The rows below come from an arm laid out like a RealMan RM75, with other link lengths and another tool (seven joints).
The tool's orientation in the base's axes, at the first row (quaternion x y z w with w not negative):
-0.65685 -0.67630 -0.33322 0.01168
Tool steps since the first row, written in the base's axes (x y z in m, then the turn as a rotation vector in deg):
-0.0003 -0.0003 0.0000 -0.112 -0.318 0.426
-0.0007 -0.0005 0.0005 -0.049 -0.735 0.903
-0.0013 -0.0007 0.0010 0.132 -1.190 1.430
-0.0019 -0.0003 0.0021 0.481 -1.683 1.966
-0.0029 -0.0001 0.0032 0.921 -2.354 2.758
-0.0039 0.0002 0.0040 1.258 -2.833 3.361
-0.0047 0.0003 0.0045 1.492 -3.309 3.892
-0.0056 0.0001 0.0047 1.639 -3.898 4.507
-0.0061 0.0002 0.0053 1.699 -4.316 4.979
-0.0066 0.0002 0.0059 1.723 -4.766 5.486
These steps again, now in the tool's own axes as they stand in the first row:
-0.0002 -0.0002 -0.0003 -0.072 0.112 -0.527
-0.0001 -0.0004 -0.0009 -0.231 0.412 -1.065
0.0000 -0.0007 -0.0017 -0.417 0.842 -1.611
0.0009 -0.0008 -0.0026 -0.656 1.430 -2.110
0.0018 -0.0012 -0.0038 -0.948 2.226 -2.853
0.0025 -0.0018 -0.0047 -1.143 2.831 -3.403
0.0029 -0.0023 -0.0053 -1.353 3.313 -3.939
0.0030 -0.0030 -0.0060 -1.613 3.762 -4.630
0.0034 -0.0032 -0.0066 -1.775 4.057 -5.167
0.0038 -0.0034 -0.0073 -1.945 4.338 -5.760

